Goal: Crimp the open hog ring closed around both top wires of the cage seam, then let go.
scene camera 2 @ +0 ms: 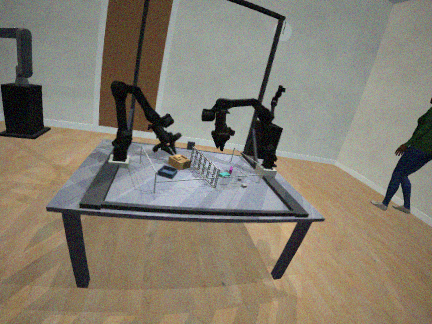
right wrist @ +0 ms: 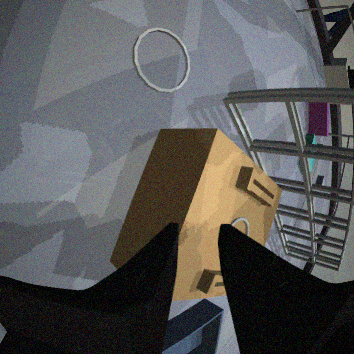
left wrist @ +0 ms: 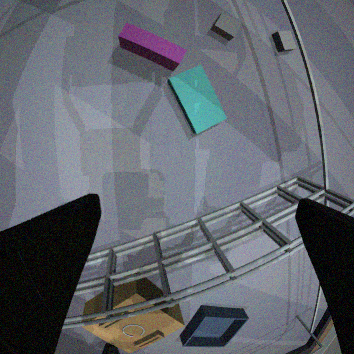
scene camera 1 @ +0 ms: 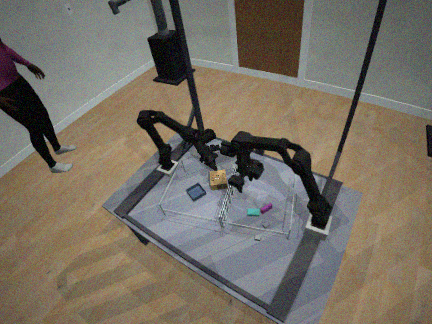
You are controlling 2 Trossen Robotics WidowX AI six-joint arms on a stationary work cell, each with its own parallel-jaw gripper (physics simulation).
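Frame: origin at the left arm's base, x ahead, y left, z up, level; metres.
Seen in the pictures: left gripper, fingertip midpoint: (scene camera 2: 219, 149) (left wrist: 203, 207) (scene camera 1: 245, 186); right gripper, fingertip midpoint: (scene camera 2: 174, 154) (right wrist: 198, 232) (left wrist: 110, 344) (scene camera 1: 216, 170); left arm's base, link origin: (scene camera 2: 266, 167) (right wrist: 349, 79) (scene camera 1: 319, 221); right arm's base, link origin: (scene camera 2: 119, 158) (scene camera 1: 167, 166).
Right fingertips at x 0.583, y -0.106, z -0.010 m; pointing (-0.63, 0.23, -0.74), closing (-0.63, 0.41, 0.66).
Note:
Offsets run from my right fingertips to a thing's middle.
The open hog ring @(0.024 m back, 0.036 m left, 0.005 m down) (left wrist: 133, 324) (right wrist: 241, 218) lies on a tan slotted block @(0.028 m back, 0.035 m left, 0.024 m down) (scene camera 1: 218, 180) (scene camera 2: 179, 162) (right wrist: 215, 185), partly hidden by a right finger in the right wrist view. The cage seam (scene camera 1: 226, 202) (scene camera 2: 206, 168) (left wrist: 215, 245) (right wrist: 300, 148) stands beside the block as an upright wire lattice with paired top wires. My right gripper (scene camera 1: 215, 166) (scene camera 2: 172, 151) (right wrist: 198, 232) is over the block, its fingers apart by a narrow gap, with no ring visible between them. My left gripper (scene camera 1: 236, 185) (scene camera 2: 220, 149) (left wrist: 203, 207) is wide open and empty above the seam.
A dark blue tray @(0.052 m ahead, 0.148 m left, 0.038 m down) (left wrist: 232, 310) (right wrist: 210, 310) sits near the block. A teal block @(0.277 m back, 0.143 m left, 0.043 m down) (scene camera 1: 253, 212) (left wrist: 197, 100), a magenta block @(0.331 m back, 0.102 m left, 0.033 m down) (scene camera 1: 266, 207) (left wrist: 152, 46) and two small grey cubes @(0.358 m back, 0.185 m left, 0.043 m down) (left wrist: 225, 26) @(0.348 m back, 0.262 m left, 0.043 m down) (left wrist: 283, 41) lie across the seam. A larger pale ring @(0.062 m back, 0.069 m right, 0.050 m down) (right wrist: 161, 29) shows beyond the tan block.

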